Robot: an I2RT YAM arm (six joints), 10 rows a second.
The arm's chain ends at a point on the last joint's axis. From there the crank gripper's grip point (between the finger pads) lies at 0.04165 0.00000 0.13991 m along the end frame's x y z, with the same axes.
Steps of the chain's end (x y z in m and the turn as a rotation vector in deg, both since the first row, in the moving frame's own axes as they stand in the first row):
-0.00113 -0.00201 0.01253 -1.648 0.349 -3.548
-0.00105 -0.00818 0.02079 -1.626 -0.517 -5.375
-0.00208 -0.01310 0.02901 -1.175 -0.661 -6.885
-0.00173 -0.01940 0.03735 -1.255 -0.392 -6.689
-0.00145 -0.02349 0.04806 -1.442 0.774 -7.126
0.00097 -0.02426 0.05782 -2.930 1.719 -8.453
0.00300 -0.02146 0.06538 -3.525 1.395 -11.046
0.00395 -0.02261 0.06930 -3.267 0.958 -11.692
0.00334 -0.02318 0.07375 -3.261 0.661 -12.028
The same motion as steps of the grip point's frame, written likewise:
-0.00023 -0.00060 0.01225 -1.648 0.349 -3.548
-0.00231 -0.00805 0.02116 -1.626 -0.517 -5.375
-0.00382 -0.01513 0.02950 -1.175 -0.661 -6.885
-0.00279 -0.02113 0.03765 -1.255 -0.392 -6.689
0.00033 -0.02527 0.04751 -1.442 0.774 -7.126
0.00521 -0.02360 0.05649 -2.930 1.719 -8.453
0.00643 -0.02124 0.06431 -3.525 1.395 -11.046
0.00621 -0.02339 0.06860 -3.267 0.958 -11.692
0.00486 -0.02414 0.07329 -3.261 0.661 -12.028

